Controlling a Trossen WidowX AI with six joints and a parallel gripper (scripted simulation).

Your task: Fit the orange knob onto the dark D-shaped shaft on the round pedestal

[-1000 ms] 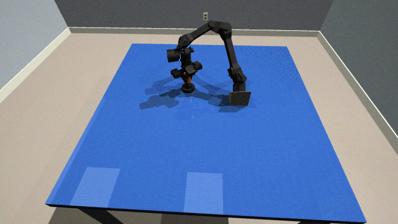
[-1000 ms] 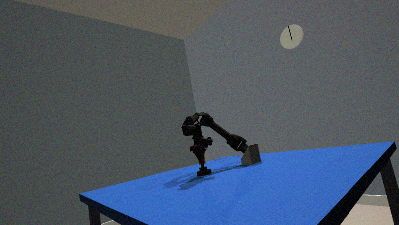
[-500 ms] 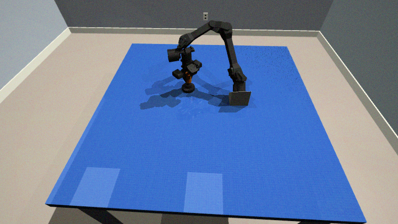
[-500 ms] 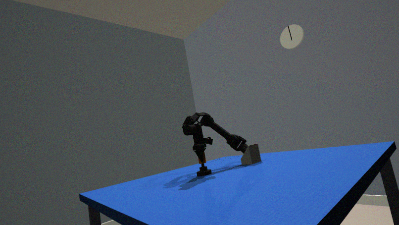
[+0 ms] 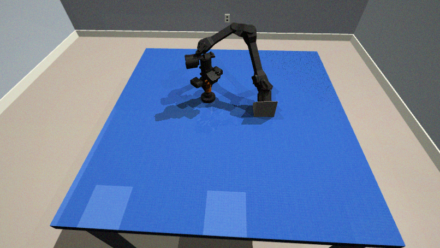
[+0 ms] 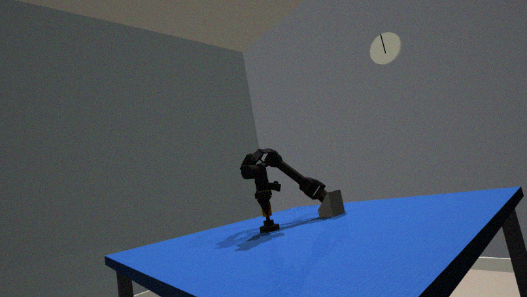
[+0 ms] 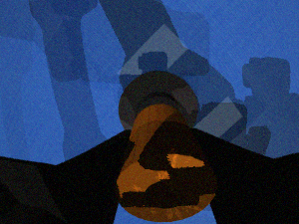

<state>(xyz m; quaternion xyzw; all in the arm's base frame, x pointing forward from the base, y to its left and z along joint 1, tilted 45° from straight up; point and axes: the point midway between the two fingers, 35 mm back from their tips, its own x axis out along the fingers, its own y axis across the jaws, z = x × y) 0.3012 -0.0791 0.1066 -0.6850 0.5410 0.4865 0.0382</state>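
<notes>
My gripper tip is now 40 mm above the dark round pedestal. The rest, counted from my gripper tip: orange knob (20 mm above).
</notes>
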